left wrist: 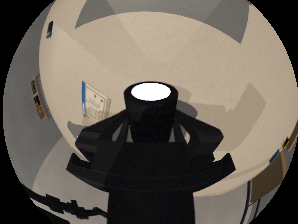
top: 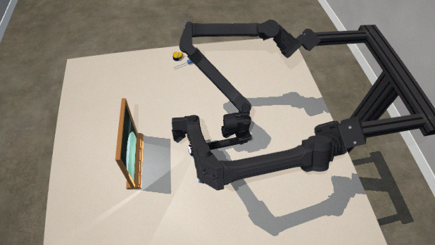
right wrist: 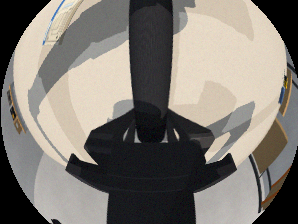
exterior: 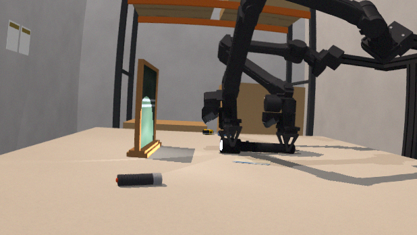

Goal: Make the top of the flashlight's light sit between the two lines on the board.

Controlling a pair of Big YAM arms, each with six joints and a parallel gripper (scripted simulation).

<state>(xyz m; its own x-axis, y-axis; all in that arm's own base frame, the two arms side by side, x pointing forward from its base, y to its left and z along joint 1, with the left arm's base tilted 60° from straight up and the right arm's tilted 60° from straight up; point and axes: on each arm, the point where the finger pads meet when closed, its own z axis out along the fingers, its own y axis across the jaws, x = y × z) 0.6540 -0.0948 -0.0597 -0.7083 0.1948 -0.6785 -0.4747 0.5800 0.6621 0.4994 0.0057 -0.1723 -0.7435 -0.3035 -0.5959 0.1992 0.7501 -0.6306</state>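
Observation:
My left hand is 31 cm short of the wood-framed board, 1 cm to the right of it and 13 cm below it. From my left hand the other things lie so: blue-edged card (6 cm behind, 15 cm to the left, 3 cm below); then yellow tape measure (3 cm ahead, 69 cm to the right, 1 cm below); then blue-handled screwdriver (2 cm behind, 63 cm to the right, 2 cm below).

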